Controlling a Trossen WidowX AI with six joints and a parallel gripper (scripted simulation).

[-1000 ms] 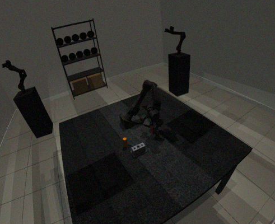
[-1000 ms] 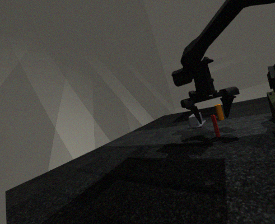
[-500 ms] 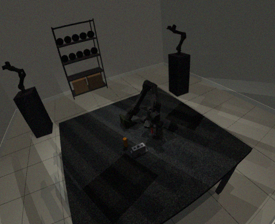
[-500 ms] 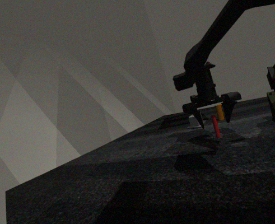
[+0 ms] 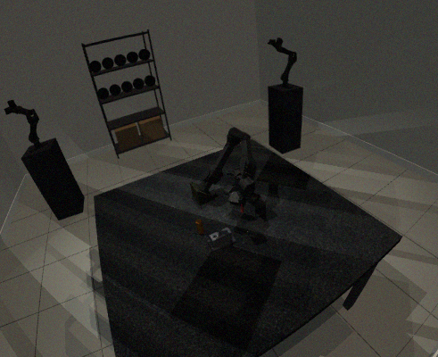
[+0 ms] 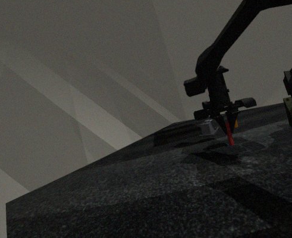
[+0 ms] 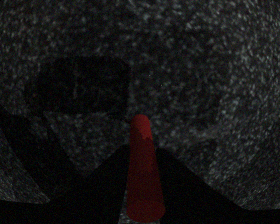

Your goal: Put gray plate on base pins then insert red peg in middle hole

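The gray plate lies 13 cm ahead of my gripper tip, 18 cm to the right of it and 1 cm above it. Round my gripper tip: orange cylinder: 2 cm ahead, 25 cm to the right; then red peg: right at my gripper tip; then base: 13 cm ahead, 18 cm to the right, 3 cm below.
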